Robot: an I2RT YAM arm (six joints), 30 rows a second.
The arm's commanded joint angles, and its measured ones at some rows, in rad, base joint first. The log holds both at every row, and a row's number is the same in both.
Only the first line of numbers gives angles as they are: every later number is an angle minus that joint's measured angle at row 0.
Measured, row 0:
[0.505 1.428 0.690 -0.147 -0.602 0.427]
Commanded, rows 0 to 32:
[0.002 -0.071 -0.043 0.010 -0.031 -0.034]
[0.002 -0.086 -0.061 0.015 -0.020 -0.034]
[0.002 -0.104 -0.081 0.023 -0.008 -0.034]
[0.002 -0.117 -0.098 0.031 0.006 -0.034]
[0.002 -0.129 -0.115 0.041 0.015 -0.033]
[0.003 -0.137 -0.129 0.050 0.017 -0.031]
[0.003 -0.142 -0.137 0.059 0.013 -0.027]
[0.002 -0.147 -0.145 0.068 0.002 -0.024]
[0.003 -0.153 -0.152 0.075 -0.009 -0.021]
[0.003 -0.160 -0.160 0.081 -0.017 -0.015]
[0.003 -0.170 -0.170 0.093 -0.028 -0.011]
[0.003 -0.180 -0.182 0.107 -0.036 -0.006]
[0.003 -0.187 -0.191 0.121 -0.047 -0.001]
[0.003 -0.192 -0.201 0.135 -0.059 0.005]
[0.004 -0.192 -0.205 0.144 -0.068 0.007]
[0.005 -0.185 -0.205 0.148 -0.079 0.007]
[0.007 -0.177 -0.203 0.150 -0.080 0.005]
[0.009 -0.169 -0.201 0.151 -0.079 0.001]
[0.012 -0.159 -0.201 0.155 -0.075 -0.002]
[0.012 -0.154 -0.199 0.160 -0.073 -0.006]
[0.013 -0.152 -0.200 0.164 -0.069 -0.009]
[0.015 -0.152 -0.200 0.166 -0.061 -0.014]
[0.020 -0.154 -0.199 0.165 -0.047 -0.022]
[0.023 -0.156 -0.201 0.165 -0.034 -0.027]
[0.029 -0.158 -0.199 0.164 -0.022 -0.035]
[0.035 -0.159 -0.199 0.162 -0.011 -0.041]
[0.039 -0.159 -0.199 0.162 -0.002 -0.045]
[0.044 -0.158 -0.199 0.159 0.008 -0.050]
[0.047 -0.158 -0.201 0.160 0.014 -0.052]
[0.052 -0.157 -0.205 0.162 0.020 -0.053]
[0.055 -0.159 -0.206 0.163 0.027 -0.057]
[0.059 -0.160 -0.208 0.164 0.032 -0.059]
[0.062 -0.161 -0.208 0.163 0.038 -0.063]
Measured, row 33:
[0.053 -0.162 -0.201 0.154 0.003 -0.036]
